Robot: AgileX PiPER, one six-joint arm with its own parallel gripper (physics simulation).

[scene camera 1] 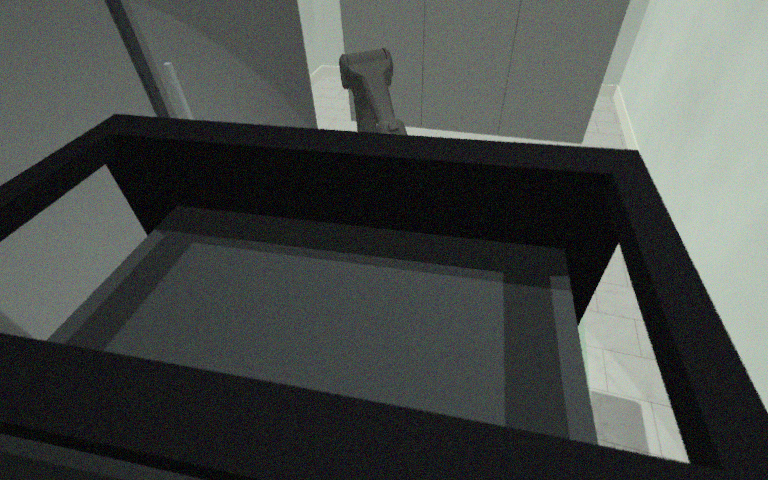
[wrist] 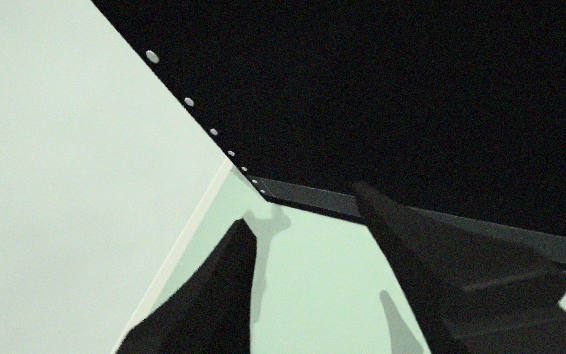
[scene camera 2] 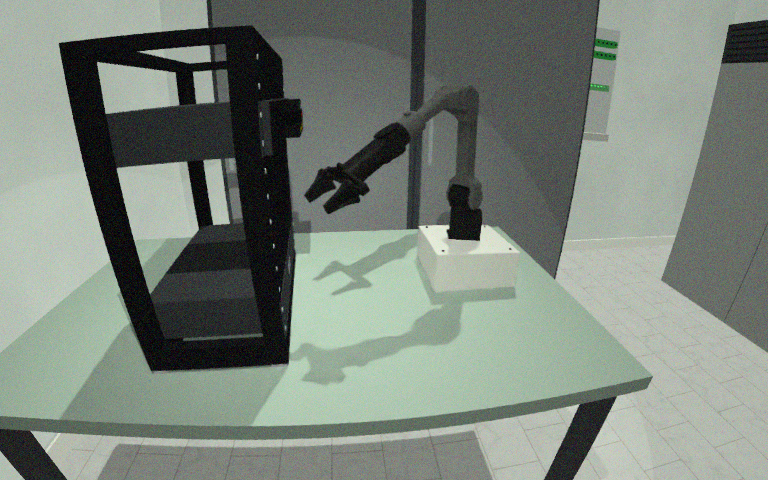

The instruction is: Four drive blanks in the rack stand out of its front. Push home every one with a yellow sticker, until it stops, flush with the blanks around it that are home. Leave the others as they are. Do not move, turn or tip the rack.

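Observation:
The black rack (scene camera 1: 368, 150) (scene camera 2: 248, 169) (wrist: 350, 100) stands upright on the table. In scene camera 2 its front faces right, toward the arm. Dark drive blanks (scene camera 2: 289, 117) stand out of its front near the top, with a bit of yellow at their outer edge; how many there are cannot be told. The other blanks are hidden by the side view or lost in the dark. My gripper (scene camera 2: 317, 204) (wrist: 299, 213) is open and empty, in front of the rack, apart from it and lower than the blanks that stand out. It does not show in scene camera 1.
The arm rises from a white base block (scene camera 2: 475, 271) on the green table (scene camera 2: 396, 367), to the right of the rack in scene camera 2. A dark housing (scene camera 2: 169, 135) sits high inside the rack, another (scene camera 2: 209, 316) at its bottom. A grey cabinet (scene camera 2: 719, 169) stands beyond the table.

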